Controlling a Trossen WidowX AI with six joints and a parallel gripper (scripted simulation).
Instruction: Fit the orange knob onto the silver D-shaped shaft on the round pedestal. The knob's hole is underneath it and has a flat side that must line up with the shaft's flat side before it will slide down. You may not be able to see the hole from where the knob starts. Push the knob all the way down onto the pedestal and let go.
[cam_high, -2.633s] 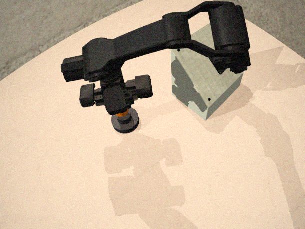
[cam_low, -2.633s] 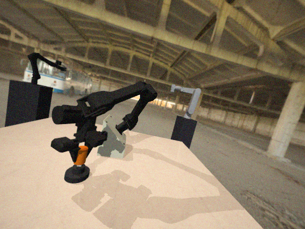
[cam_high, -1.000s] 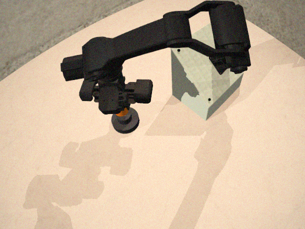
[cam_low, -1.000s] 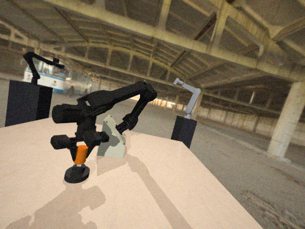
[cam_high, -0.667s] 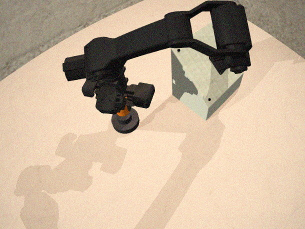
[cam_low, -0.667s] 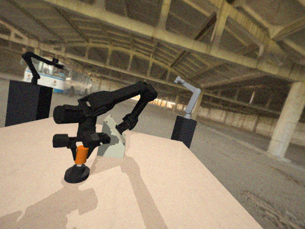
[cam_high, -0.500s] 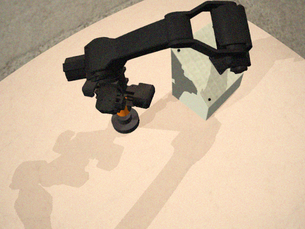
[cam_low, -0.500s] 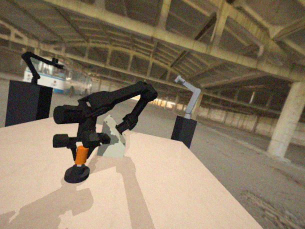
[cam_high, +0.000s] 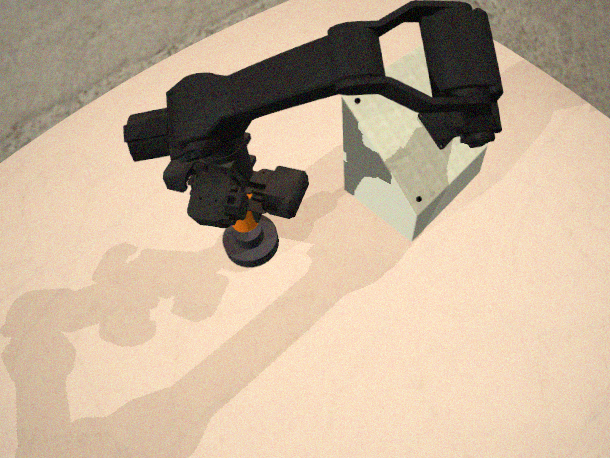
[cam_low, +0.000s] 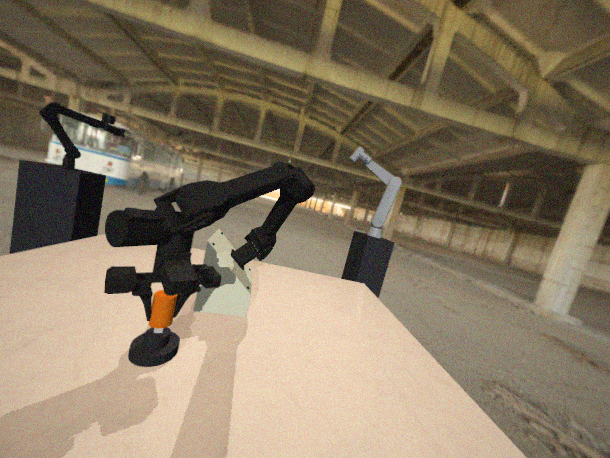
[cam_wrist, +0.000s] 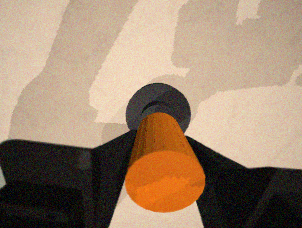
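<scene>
The orange knob lies 30 mm above my gripper tip. The rest, counted from my gripper tip: dark round pedestal 40 mm below.
</scene>
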